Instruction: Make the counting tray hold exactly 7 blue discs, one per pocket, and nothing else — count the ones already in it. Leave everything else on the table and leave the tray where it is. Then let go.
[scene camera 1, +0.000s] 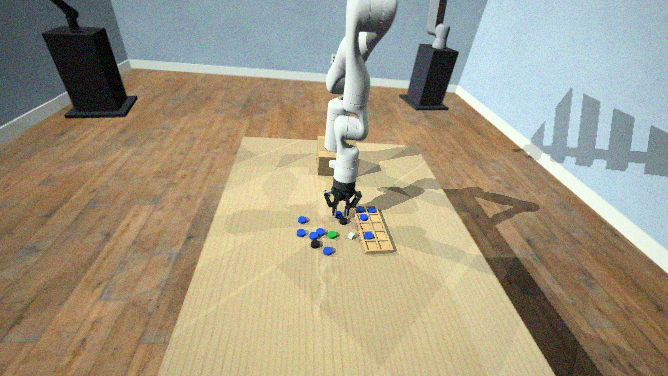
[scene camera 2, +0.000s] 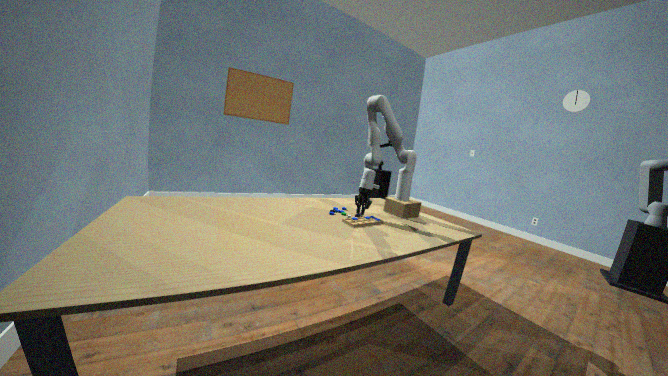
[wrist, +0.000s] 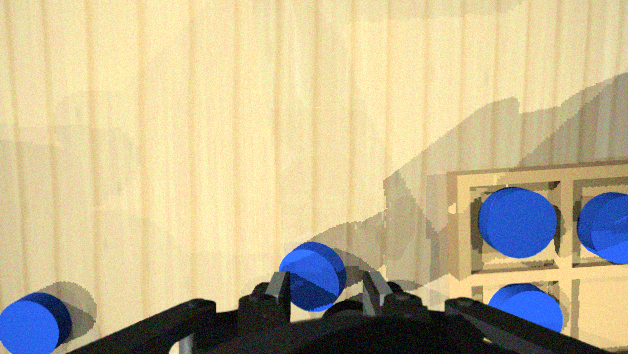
Observation:
The gripper (scene camera 1: 339, 216) is part open and touches a blue disc (wrist: 318, 276). A blue disc (wrist: 519, 223) rests on a wooden counting tray (scene camera 1: 380, 243). A blue disc (wrist: 594, 227) sits on the wooden counting tray. A blue disc (wrist: 525, 300) rests on the wooden counting tray. A blue disc (wrist: 38, 315) rests on the table.
The wooden counting tray is seen too in the wrist view (wrist: 581, 282). The gripper also shows in the wrist view (wrist: 326, 293).

